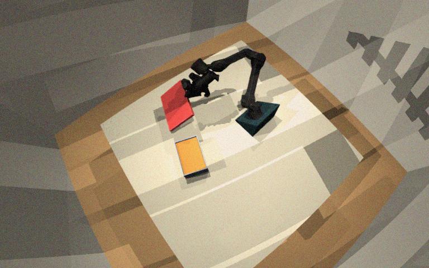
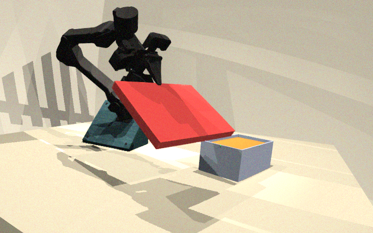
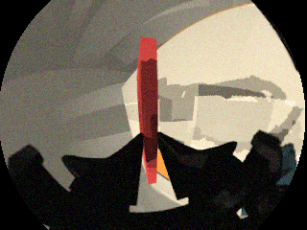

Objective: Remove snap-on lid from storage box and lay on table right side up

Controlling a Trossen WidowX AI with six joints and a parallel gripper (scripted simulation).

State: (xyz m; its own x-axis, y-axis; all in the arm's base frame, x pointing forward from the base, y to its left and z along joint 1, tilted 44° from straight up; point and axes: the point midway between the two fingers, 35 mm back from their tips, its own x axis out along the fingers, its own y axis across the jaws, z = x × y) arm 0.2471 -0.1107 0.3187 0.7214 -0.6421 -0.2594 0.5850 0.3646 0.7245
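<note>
My gripper tip is 70 mm short of the red lid, 20 mm to the left of it and 40 mm above it. From my gripper tip the other things lie so: grey-blue storage box 170 mm ahead, 230 mm to the left, 190 mm below.
</note>
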